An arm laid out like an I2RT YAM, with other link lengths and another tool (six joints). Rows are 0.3 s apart.
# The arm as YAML. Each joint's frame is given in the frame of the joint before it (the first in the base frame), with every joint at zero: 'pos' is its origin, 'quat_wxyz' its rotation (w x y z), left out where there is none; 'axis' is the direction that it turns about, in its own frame. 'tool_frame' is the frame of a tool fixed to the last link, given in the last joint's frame.
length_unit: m
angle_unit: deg
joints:
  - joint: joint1
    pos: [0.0, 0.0, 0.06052]
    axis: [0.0, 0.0, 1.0]
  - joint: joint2
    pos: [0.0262, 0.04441, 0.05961]
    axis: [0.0, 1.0, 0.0]
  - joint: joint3
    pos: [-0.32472, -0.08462, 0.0]
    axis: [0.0, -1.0, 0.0]
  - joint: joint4
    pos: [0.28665, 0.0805, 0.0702]
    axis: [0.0, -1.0, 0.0]
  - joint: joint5
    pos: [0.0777, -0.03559, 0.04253]
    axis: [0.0, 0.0, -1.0]
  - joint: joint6
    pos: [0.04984, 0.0, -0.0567]
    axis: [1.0, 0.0, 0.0]
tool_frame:
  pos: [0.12, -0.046, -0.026]
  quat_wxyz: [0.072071, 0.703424, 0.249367, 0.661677]
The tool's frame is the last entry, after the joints.
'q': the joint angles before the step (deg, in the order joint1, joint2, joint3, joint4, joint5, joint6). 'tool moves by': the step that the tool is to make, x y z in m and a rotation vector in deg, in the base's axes. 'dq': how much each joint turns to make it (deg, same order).
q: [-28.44, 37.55, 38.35, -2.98, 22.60, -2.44]
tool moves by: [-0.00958, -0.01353, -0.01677, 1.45, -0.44, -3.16]
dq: [-4.15, 0.42, -2.33, 1.81, -1.06, 1.54]
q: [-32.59, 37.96, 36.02, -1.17, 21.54, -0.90]
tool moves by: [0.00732, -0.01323, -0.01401, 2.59, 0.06, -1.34]
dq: [-2.01, 3.83, -0.14, 1.69, -0.83, 2.22]
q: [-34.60, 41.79, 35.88, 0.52, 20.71, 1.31]
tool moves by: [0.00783, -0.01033, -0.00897, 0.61, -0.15, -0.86]
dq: [-0.82, 3.11, -0.71, 3.38, -0.02, 0.63]
